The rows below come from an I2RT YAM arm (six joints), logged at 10 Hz.
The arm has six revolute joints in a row. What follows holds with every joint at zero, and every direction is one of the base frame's. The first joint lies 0.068 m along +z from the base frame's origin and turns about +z. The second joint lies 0.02 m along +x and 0.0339 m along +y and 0.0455 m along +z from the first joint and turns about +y. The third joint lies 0.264 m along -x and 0.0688 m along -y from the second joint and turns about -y. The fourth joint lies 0.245 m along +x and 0.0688 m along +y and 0.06 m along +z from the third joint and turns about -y. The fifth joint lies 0.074 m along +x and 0.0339 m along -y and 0.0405 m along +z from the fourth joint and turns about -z. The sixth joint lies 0.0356 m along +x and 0.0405 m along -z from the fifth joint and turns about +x. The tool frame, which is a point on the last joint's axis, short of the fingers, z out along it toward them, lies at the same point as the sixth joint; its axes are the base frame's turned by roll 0, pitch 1.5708 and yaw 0 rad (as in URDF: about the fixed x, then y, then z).
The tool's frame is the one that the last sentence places.
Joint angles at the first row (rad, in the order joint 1, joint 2, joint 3, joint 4, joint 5, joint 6):
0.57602, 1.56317, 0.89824, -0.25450, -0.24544, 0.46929
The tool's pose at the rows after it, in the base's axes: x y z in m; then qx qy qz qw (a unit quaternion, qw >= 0):
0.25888 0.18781 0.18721 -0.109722 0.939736 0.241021 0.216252
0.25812 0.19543 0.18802 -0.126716 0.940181 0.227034 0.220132
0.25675 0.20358 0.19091 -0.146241 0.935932 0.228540 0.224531
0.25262 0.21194 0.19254 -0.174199 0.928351 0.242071 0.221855
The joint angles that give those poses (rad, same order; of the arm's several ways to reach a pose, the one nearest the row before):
0.60412, 1.59027, 0.93260, -0.28392, -0.21263, 0.44109
0.62813, 1.60489, 0.95426, -0.29943, -0.18214, 0.41875
0.65103, 1.61255, 0.97205, -0.29967, -0.17930, 0.39966
0.67581, 1.61604, 0.97921, -0.29307, -0.20754, 0.37394

